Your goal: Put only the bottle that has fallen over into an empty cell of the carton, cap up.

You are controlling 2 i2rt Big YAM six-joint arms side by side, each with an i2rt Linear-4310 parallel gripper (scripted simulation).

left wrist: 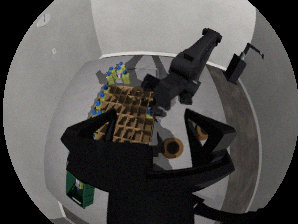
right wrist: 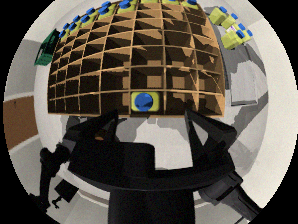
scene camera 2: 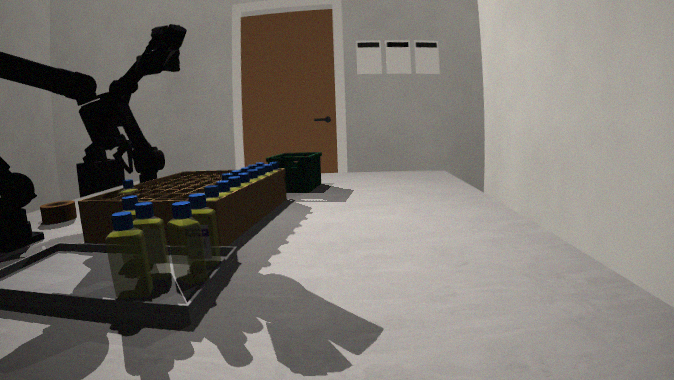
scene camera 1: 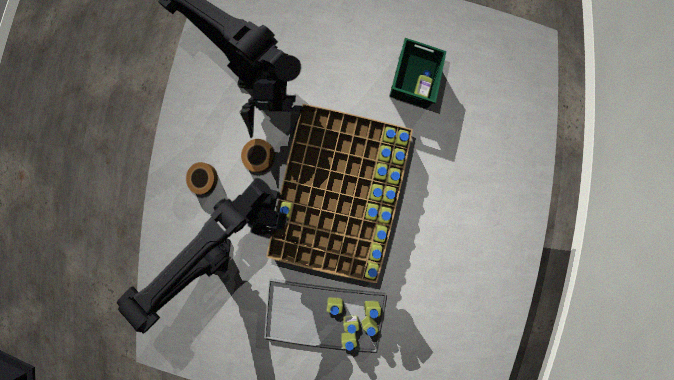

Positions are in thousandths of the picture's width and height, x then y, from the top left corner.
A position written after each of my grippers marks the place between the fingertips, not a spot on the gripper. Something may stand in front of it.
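There is a brown carton (scene camera 1: 502,496) in my scene. The right wrist view lets me see the carton (right wrist: 394,328) too, and so does scene camera 2, with the carton (scene camera 2: 143,570). As for my left gripper (scene camera 2: 222,186), the left wrist view has my left gripper (left wrist: 505,502) and scene camera 1 also shows my left gripper (scene camera 1: 403,364). My right gripper (scene camera 2: 179,462) is visible as well, and the right wrist view includes my right gripper (right wrist: 508,502).
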